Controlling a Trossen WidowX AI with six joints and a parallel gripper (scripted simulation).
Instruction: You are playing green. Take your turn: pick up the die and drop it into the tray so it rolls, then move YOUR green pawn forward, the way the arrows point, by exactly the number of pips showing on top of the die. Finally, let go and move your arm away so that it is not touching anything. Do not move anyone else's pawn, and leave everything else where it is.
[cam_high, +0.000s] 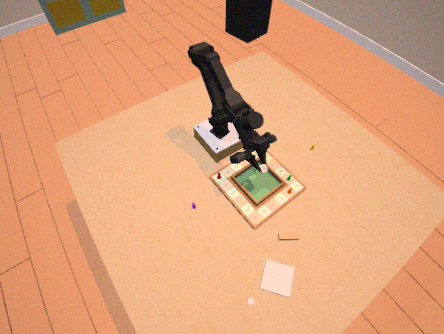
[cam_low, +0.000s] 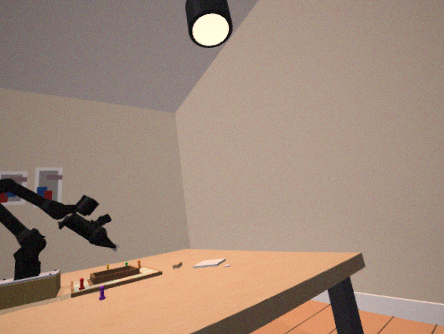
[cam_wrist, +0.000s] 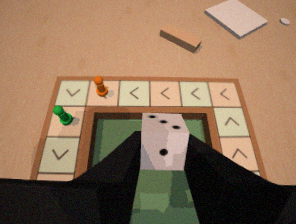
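Right now the white die is right at my gripper tip. Round my gripper tip: green pawn (70 mm ahead, 100 mm to the left, 90 mm below); green tray (10 mm behind, 110 mm below); orange pawn (110 mm ahead, 60 mm to the left, 90 mm below).
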